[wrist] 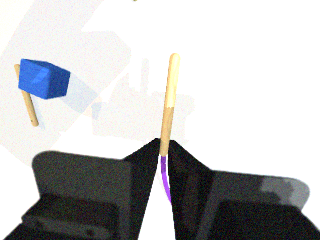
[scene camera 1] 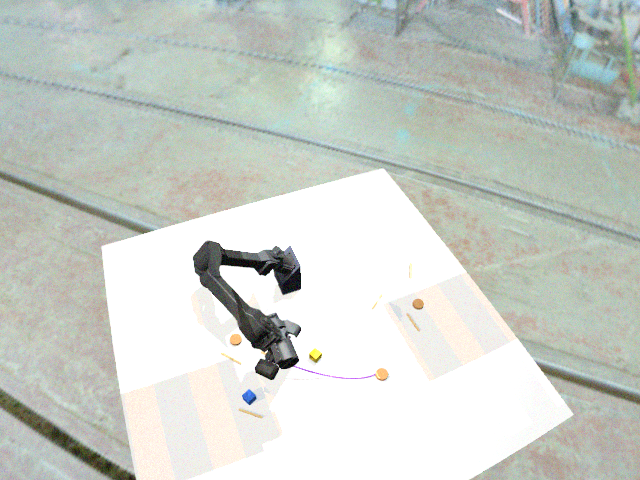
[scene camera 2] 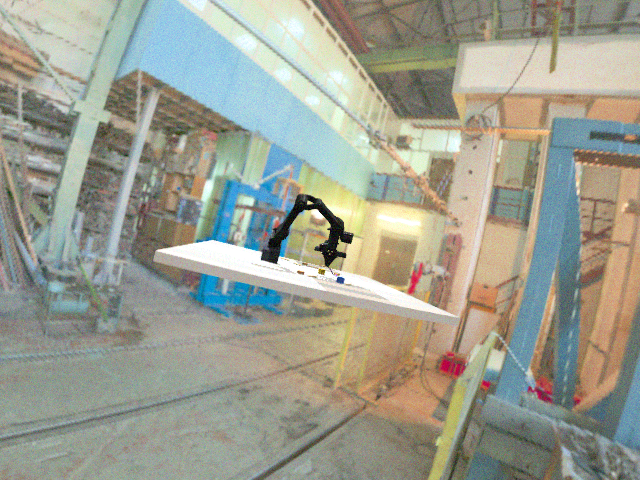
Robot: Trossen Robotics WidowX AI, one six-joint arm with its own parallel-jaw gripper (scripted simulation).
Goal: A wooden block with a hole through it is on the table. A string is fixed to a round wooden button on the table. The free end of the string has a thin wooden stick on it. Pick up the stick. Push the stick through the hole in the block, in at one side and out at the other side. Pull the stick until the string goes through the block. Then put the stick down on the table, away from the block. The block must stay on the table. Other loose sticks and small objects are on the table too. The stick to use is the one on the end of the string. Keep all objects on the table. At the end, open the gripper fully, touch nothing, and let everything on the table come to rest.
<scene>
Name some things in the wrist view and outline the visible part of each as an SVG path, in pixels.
The gripper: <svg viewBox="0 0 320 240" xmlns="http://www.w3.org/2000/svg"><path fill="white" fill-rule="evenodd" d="M169 140L167 169L175 240L320 240L319 227L303 213L303 209L311 195L311 188L306 181L292 176L211 169L175 140ZM161 139L155 138L121 159L60 150L47 150L38 153L32 158L31 165L39 199L27 211L24 211L20 216L21 222L16 224L2 240L139 240L157 171Z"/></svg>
A blue cube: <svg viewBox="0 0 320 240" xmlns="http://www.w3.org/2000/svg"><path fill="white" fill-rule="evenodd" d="M20 60L19 89L44 100L66 96L70 71L47 61L35 61L24 58Z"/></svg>
</scene>
